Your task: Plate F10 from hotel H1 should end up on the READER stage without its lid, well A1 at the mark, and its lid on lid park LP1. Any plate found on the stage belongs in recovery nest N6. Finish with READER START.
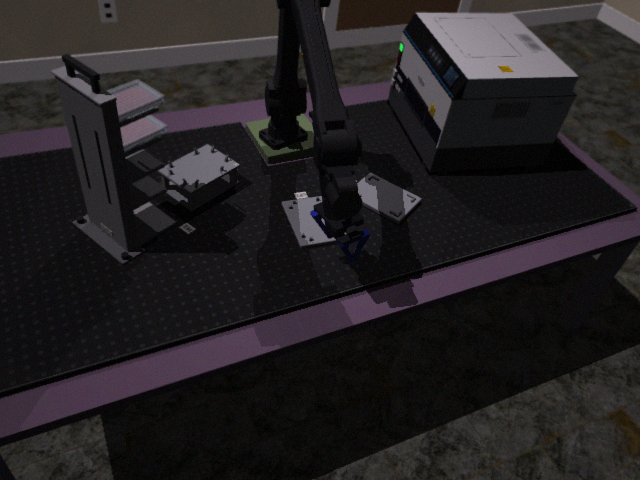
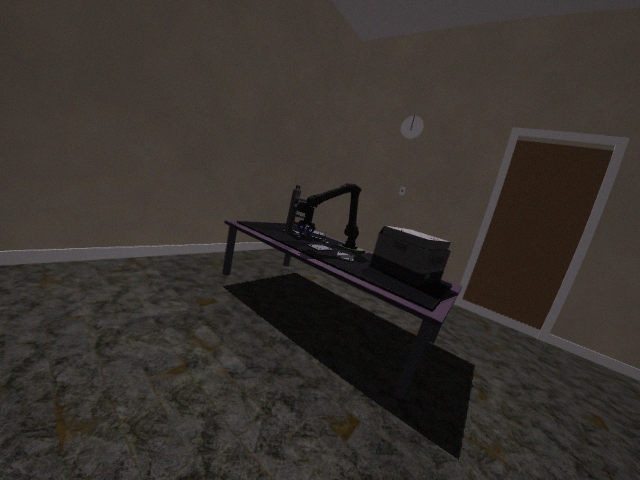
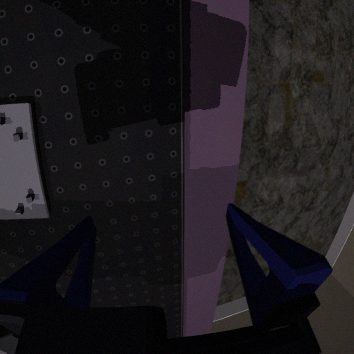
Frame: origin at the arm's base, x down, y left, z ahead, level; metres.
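Where they show: gripper, fingertip midpoint: (image 1: pixel 342 249) (image 2: pixel 304 235) (image 3: pixel 159 216); arm's base, origin of the base link: (image 1: pixel 283 137) (image 2: pixel 349 247).
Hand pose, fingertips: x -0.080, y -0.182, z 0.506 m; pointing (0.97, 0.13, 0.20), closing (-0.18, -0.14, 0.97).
Note:
Each offset is from my fingertips to the top centre of the thing. "*": to the spot under its first point.
My gripper (image 1: pixel 342 246) (image 2: pixel 306 230) (image 3: pixel 159 216) is open and empty, its blue fingers apart above the front part of the table. The grey hotel tower (image 1: pixel 95 149) (image 2: pixel 292 210) stands at the left. Two pinkish plates, an upper one {dx -0.233, dy -0.293, dz -0.385 m} (image 1: pixel 138 98) and a lower one {dx -0.162, dy -0.293, dz -0.385 m} (image 1: pixel 143 130), sit at different heights behind it; their labels and lids cannot be read. A white pinned fixture {dx +0.072, dy +0.060, dz -0.176 m} (image 1: pixel 305 219) (image 3: pixel 15 160) lies left of my gripper. A pale pad with corner brackets {* dx +0.080, dy +0.327, dz -0.120 m} (image 1: pixel 408 198) lies to the right. A raised pinned platform {dx +0.016, dy -0.120, dz -0.432 m} (image 1: pixel 201 167) stands near the hotel. I cannot tell which is the stage, LP1 or N6.
The white and dark boxy instrument {dx -0.206, dy +0.697, dz -0.288 m} (image 1: pixel 506 116) (image 2: pixel 410 253) stands at the right, with a green light {* dx -0.108, dy +0.597, dz -0.516 m} (image 1: pixel 401 47). The arm base stands on a green block (image 1: pixel 289 151) at the back. The purple table edge (image 1: pixel 305 320) (image 3: pixel 212 145) runs along the front. Small labels lie near the fixtures.

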